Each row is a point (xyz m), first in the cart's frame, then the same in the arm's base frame.
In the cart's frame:
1: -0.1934 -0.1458 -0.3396
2: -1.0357 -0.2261 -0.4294
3: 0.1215 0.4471 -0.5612
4: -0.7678 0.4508 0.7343
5: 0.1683 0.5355 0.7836
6: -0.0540 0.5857 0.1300
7: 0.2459 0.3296 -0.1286
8: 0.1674 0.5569 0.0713
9: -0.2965 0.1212 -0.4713
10: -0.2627 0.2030 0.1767
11: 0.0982 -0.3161 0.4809
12: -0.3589 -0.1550 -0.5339
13: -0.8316 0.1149 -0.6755
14: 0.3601 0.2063 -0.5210
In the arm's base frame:
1: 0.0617 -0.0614 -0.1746
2: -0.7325 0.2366 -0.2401
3: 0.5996 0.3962 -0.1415
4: -0.3676 0.2098 1.0829
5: 0.5193 -0.1042 1.1081
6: 0.4098 0.2933 0.5521
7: 0.6196 0.0725 0.1920
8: 0.6094 0.2078 0.4738
9: 0.0824 0.2530 -0.1741
10: 0.0688 0.0397 0.4441
11: 0.1706 -0.6537 0.4770
12: -0.0713 0.0755 -0.3443
13: -0.3883 0.5399 -0.3296
14: 0.7240 0.0886 -0.2216

